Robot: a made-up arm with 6 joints.
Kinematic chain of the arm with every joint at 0, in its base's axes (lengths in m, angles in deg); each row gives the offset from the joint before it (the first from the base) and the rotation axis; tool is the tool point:
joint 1: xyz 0 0 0.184 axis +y
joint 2: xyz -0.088 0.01 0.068 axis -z
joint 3: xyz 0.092 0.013 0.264 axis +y
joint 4: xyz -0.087 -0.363 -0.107 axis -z
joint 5: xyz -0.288 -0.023 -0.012 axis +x
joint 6: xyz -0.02 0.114 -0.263 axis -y
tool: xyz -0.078 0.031 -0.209
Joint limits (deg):
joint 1: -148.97..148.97
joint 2: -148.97..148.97
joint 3: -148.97..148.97
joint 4: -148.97..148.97
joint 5: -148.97..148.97
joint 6: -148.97..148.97
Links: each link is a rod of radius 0.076 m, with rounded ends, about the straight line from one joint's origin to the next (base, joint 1, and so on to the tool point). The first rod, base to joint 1, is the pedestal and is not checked.
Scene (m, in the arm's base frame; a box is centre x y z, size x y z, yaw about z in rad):
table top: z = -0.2
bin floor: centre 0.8 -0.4 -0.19 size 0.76 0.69 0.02 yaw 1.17
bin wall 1: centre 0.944 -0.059 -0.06 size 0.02 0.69 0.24 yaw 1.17
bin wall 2: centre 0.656 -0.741 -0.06 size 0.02 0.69 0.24 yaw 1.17
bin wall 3: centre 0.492 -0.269 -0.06 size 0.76 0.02 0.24 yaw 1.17
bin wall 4: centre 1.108 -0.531 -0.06 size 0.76 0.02 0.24 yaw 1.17
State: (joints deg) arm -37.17 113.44 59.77 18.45 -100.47 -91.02
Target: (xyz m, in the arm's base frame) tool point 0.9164 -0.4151 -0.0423
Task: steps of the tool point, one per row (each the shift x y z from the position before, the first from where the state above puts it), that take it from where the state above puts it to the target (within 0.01 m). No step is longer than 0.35 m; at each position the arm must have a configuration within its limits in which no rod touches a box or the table.
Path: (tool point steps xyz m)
1: 0.0527 -0.0858 0.1978
2: 0.1271 -0.1002 0.1903
3: 0.2008 -0.1110 0.1523
4: 0.2603 -0.1180 0.0842
5: 0.2928 -0.1196 -0.0078
6: 0.2890 -0.1163 -0.1116
7: 0.2445 -0.1076 -0.2121
8: 0.1624 -0.0937 -0.2920
9: 0.0526 -0.0756 -0.3369
10: -0.0687 -0.0537 -0.3370

